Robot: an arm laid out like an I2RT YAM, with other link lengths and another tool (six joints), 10 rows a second.
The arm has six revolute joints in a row. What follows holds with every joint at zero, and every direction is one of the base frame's. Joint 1 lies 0.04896 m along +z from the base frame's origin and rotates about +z. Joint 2 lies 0.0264 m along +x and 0.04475 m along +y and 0.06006 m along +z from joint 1 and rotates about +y. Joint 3 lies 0.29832 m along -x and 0.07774 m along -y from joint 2 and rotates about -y. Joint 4 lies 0.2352 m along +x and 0.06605 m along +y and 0.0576 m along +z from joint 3 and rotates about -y. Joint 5 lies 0.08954 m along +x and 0.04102 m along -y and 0.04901 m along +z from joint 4 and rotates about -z. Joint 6 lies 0.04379 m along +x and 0.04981 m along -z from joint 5 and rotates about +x. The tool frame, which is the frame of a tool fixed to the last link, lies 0.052 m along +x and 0.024 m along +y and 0.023 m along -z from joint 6; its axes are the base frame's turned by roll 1.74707, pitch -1.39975 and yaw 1.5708 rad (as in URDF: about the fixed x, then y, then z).
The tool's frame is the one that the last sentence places.
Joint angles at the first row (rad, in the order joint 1, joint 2, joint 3, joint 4, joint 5, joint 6):
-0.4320 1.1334 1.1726 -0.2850 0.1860 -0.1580
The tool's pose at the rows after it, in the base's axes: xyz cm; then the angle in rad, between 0 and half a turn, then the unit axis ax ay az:
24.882, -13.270, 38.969, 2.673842, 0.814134, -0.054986, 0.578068
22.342, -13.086, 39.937, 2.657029, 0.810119, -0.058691, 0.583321
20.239, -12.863, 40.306, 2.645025, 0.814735, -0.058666, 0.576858
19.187, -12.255, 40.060, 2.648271, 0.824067, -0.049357, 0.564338
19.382, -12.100, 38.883, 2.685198, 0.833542, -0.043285, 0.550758
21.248, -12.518, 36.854, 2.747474, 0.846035, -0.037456, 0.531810
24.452, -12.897, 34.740, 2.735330, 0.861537, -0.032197, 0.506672
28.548, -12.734, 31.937, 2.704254, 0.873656, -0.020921, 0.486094
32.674, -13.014, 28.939, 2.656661, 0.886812, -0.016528, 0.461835
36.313, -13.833, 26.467, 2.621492, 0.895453, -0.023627, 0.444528
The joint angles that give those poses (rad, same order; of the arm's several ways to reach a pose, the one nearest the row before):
-0.4836 1.0512 1.1775 -0.3322 0.1423 -0.1624
-0.5358 0.9854 1.1872 -0.3888 0.1052 -0.1740
-0.5848 0.9390 1.2025 -0.4582 0.0690 -0.1955
-0.5905 0.9132 1.2103 -0.5174 0.0565 -0.2185
-0.5913 0.9184 1.1904 -0.5357 0.0302 -0.2181
-0.5742 0.9754 1.1571 -0.5108 0.0060 -0.2042
-0.4874 1.0654 1.1281 -0.4388 0.1062 -0.2065
-0.3837 1.1784 1.0832 -0.3130 0.2253 -0.2117
-0.3165 1.3224 1.0690 -0.1897 0.3328 -0.2246
-0.2904 1.4672 1.0945 -0.0967 0.4014 -0.2239

